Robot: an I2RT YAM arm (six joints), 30 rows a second.
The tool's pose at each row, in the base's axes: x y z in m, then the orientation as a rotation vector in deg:
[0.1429, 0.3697, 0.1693, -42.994, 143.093, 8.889]
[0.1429, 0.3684, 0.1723, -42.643, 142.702, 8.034]
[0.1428, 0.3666, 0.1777, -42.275, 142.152, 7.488]
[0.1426, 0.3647, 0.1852, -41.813, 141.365, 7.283]
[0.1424, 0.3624, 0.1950, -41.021, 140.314, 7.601]
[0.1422, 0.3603, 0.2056, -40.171, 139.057, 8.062]
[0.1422, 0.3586, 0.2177, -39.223, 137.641, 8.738]
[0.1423, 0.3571, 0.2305, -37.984, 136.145, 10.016]
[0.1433, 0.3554, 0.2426, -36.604, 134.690, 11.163]
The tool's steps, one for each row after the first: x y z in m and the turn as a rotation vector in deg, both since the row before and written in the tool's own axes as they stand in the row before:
[-0.0009, -0.0012, -0.0029, 0.757, -0.318, -0.031]
[-0.0019, -0.0017, -0.0051, 0.577, -0.518, 0.003]
[-0.0029, -0.0019, -0.0069, 0.409, -0.817, 0.079]
[-0.0041, -0.0025, -0.0089, 0.181, -1.232, 0.351]
[-0.0048, -0.0024, -0.0094, 0.130, -1.462, 0.377]
[-0.0062, -0.0022, -0.0103, 0.028, -1.667, 0.461]
[-0.0071, -0.0021, -0.0105, -0.308, -1.899, 0.794]
[-0.0076, -0.0025, -0.0093, -0.191, -1.867, 0.881]

